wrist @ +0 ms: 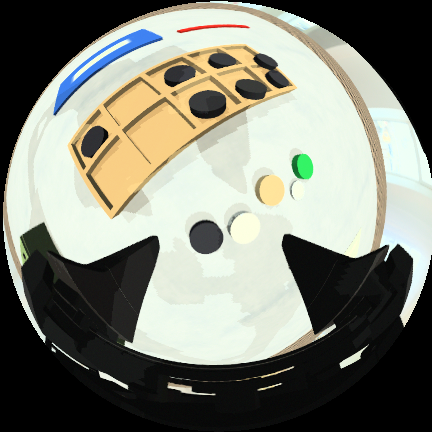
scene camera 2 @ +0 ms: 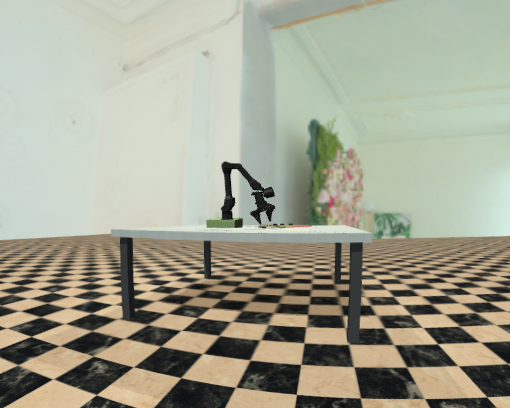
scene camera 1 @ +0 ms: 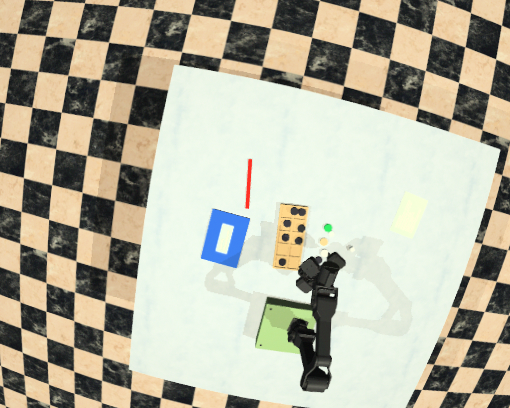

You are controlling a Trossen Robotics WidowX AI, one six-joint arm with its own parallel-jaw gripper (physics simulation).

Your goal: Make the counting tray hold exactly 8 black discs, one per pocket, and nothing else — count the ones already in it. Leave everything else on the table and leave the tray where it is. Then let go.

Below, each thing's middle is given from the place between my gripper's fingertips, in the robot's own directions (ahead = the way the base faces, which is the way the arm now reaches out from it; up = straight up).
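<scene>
Positions counted from my hand: the tan counting tray (scene camera 1: 291, 252), 13 cm to the left, 3 cm ahead, 2 cm below; the tan disc (wrist: 269, 189), 1 cm to the left, 6 cm ahead, 3 cm below.
</scene>
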